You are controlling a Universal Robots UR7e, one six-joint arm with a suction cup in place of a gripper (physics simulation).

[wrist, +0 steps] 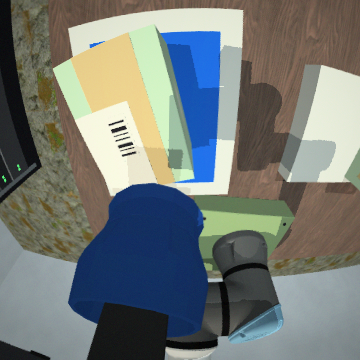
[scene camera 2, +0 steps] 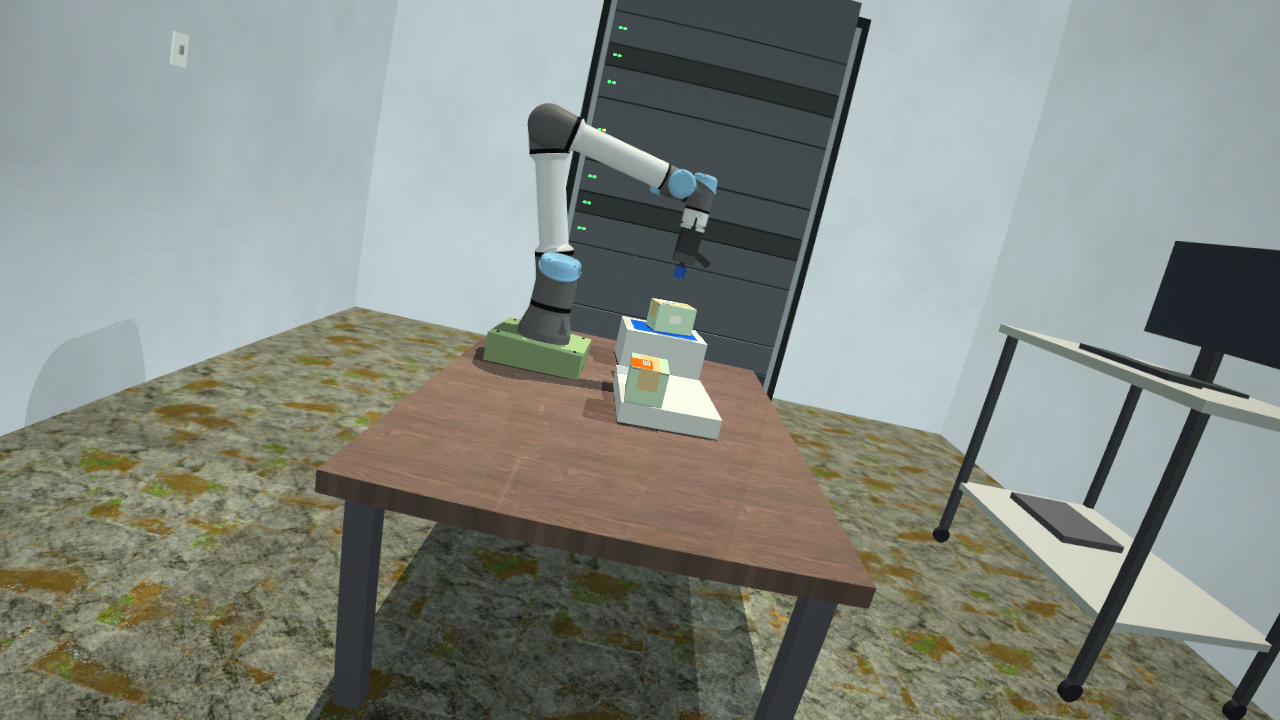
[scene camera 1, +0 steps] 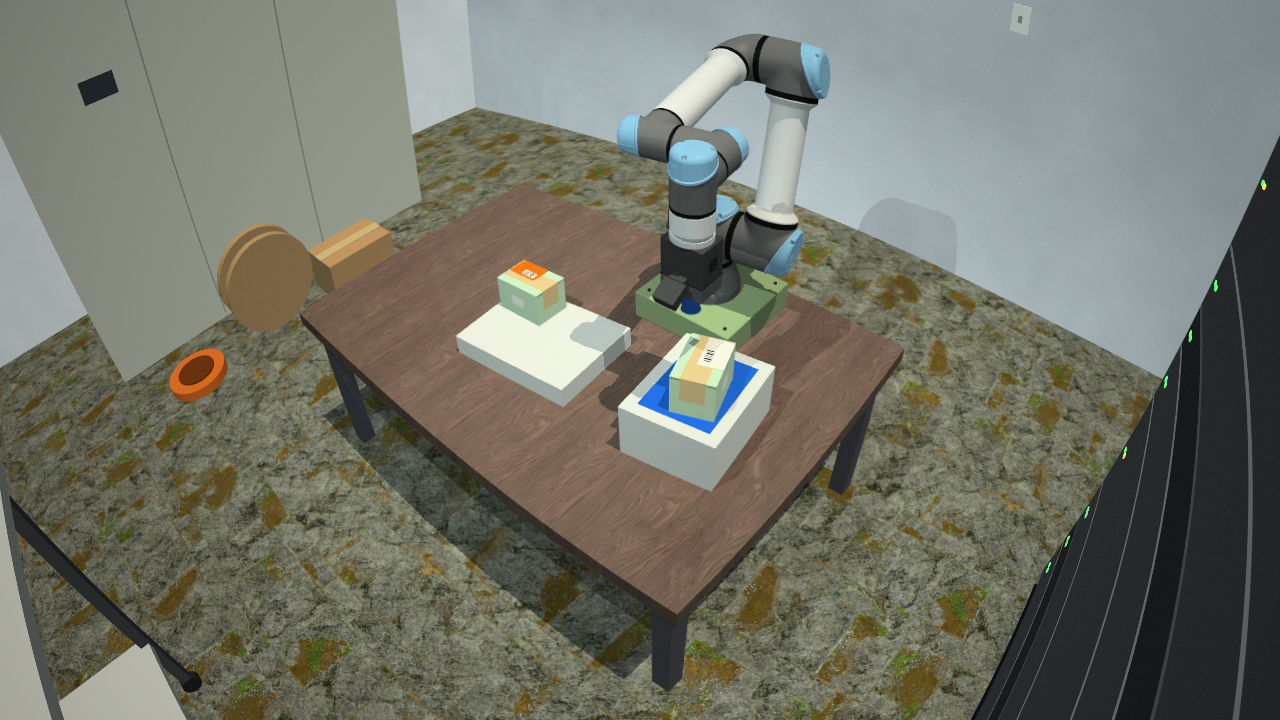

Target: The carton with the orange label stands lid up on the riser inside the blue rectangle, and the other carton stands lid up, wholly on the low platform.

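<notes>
The orange-label carton (scene camera 1: 537,298) (scene camera 2: 646,385) stands lid up on the low white platform (scene camera 1: 537,358) (scene camera 2: 689,410) (wrist: 336,115), close to its back edge; a sliver of the carton shows at the wrist view's right edge. The other carton, with a white barcode label (scene camera 1: 698,385) (scene camera 2: 671,317) (wrist: 115,80), stands lid up on the riser (scene camera 1: 666,443) (scene camera 2: 657,356) (wrist: 232,30), over the blue rectangle (scene camera 1: 653,398) (wrist: 205,65), turned relative to it. My suction cup (scene camera 1: 690,305) (scene camera 2: 680,272) (wrist: 155,200) is off and bare, above the barcode carton, with a gap between them.
The arm's green base block (scene camera 1: 689,317) (scene camera 2: 537,353) (wrist: 245,217) stands behind the riser and platform on the wooden table (scene camera 1: 429,376) (scene camera 2: 572,474). A tall dark rack (scene camera 2: 716,107) stands beyond the table, and a wheeled cart (scene camera 2: 1105,582) stands to the right in scene camera 2.
</notes>
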